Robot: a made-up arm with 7 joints.
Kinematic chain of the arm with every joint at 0, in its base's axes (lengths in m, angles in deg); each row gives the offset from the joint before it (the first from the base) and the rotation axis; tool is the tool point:
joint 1: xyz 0 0.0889 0 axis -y
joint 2: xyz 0 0.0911 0 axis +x
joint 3: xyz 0 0 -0.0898 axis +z
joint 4: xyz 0 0 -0.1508 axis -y
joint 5: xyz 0 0 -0.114 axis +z
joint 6: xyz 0 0 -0.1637 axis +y
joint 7: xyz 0 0 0 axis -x
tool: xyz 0 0 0
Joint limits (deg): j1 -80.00..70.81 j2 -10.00..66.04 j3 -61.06..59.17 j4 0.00..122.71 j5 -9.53..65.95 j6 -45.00..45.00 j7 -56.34..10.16
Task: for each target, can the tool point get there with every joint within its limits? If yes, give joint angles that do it. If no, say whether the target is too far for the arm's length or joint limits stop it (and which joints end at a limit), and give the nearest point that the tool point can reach.
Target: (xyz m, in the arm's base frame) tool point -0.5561 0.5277 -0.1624
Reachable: no: too far | nearest point -0.4266 0.4467 -0.1246 | short by 0.157 m
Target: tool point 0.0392 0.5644 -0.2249
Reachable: yes | joints -49.44 52.30 36.05 60.97 46.00 -32.90 -9.54
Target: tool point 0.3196 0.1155 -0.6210
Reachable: no: too far | nearest point 0.2362 0.1323 -0.4589 | short by 0.183 m
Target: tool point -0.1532 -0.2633 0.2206
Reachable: no: joint limits stop it (at a limit: joint 1, joint 2, joint 3, joint 4) | nearest point 0.0878 -0.0371 0.0891 | short by 0.356 m
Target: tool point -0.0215 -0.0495 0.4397
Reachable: no: joint limits stop it (at a limit: joint 1, joint 2, joint 4) | nearest point 0.1291 0.0425 0.1650 | short by 0.327 m
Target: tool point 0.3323 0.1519 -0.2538
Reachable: yes | joints 21.52 20.66 -35.24 72.29 11.57 21.69 -49.61
